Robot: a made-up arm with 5 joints. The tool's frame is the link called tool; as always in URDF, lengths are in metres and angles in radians. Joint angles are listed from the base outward.
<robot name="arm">
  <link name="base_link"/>
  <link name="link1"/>
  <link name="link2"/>
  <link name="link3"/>
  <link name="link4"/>
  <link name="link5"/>
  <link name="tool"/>
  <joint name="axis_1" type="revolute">
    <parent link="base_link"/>
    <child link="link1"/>
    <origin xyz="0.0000 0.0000 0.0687" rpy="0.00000 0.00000 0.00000"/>
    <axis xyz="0 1 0"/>
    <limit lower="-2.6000" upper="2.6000"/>
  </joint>
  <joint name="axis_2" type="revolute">
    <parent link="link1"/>
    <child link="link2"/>
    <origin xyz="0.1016 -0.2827 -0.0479" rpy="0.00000 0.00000 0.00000"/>
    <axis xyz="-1 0 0"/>
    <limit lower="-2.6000" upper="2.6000"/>
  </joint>
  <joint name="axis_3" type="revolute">
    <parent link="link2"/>
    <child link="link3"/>
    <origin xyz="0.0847 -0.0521 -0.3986" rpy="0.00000 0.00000 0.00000"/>
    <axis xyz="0 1 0"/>
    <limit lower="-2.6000" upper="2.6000"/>
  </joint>
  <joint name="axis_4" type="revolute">
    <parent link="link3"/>
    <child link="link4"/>
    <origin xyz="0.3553 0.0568 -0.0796" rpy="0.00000 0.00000 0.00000"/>
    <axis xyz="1 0 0"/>
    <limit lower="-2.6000" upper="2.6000"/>
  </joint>
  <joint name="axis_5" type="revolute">
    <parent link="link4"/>
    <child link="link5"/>
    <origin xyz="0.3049 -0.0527 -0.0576" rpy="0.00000 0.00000 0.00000"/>
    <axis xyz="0 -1 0"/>
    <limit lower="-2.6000" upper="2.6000"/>
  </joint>
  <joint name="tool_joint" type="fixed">
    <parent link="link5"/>
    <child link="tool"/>
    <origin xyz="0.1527 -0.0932 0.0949" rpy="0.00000 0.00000 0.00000"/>
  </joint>
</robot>
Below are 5 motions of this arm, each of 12 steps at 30 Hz.
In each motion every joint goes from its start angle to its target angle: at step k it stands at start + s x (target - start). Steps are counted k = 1, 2, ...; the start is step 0. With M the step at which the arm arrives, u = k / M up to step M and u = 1 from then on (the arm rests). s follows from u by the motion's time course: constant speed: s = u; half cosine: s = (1 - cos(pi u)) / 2; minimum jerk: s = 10 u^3 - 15 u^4 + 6 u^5.
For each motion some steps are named. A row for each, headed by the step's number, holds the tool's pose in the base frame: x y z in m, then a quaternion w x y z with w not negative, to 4 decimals.
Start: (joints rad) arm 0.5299 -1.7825 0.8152 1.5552 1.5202
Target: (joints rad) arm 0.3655 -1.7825 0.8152 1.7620 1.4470
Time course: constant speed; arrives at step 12
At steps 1, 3, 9, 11, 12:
1: 0.3927 0.6869 -0.0817 0.1028 0.5168 0.3929 -0.7536
3: 0.3978 0.6897 -0.0661 0.0924 0.5250 0.4003 -0.7454
9: 0.4108 0.6975 -0.0181 0.0616 0.5476 0.4229 -0.7193
11: 0.4143 0.6999 -0.0017 0.0515 0.5546 0.4306 -0.7102
12: 0.4158 0.7010 0.0066 0.0466 0.5579 0.4344 -0.7056

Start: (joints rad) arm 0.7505 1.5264 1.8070 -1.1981 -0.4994
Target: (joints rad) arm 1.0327 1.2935 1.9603 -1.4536 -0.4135
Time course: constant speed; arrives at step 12
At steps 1, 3, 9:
1: -0.0120 -1.5084 0.0284 0.3603 0.6106 -0.7047 0.0277
3: -0.0652 -1.5037 0.0036 0.3814 0.5963 -0.7061 -0.0200
9: -0.2363 -1.4721 -0.0372 0.4399 0.5378 -0.7008 -0.1613

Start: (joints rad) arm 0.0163 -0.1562 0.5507 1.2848 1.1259
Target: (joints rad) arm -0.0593 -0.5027 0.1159 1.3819 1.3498
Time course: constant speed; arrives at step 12
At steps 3, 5, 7, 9, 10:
3: 0.6773 -0.2251 -0.8281 0.6832 0.5060 -0.2321 -0.4726
5: 0.7114 -0.1840 -0.7788 0.6437 0.5374 -0.2605 -0.4785
7: 0.7417 -0.1475 -0.7260 0.6009 0.5668 -0.2865 -0.4853
9: 0.7680 -0.1156 -0.6703 0.5551 0.5940 -0.3100 -0.4929
10: 0.7797 -0.1015 -0.6416 0.5311 0.6068 -0.3208 -0.4969

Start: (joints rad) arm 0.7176 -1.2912 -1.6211 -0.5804 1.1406
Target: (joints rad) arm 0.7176 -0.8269 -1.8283 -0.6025 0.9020
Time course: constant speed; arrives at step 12
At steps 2, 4, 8, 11, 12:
2: 0.0142 -0.5205 0.0396 0.5442 -0.3261 -0.5725 -0.5194
4: 0.0096 -0.5178 0.0697 0.5463 -0.3278 -0.5889 -0.4974
8: -0.0013 -0.5058 0.1280 0.5487 -0.3295 -0.6208 -0.4528
11: -0.0115 -0.4916 0.1692 0.5491 -0.3292 -0.6440 -0.4189
12: -0.0155 -0.4861 0.1824 0.5490 -0.3288 -0.6515 -0.4075

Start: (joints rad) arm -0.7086 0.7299 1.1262 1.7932 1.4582
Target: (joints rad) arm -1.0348 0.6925 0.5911 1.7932 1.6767
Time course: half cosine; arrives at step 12
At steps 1, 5, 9, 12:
1: 0.6731 -1.0172 -0.3698 0.4823 0.2161 -0.5724 -0.6270
5: 0.7889 -0.9840 -0.2017 0.4182 0.2824 -0.6586 -0.5582
9: 0.8692 -0.9188 0.0593 0.3049 0.3649 -0.7539 -0.4534
12: 0.8747 -0.8951 0.1408 0.2657 0.3878 -0.7766 -0.4195

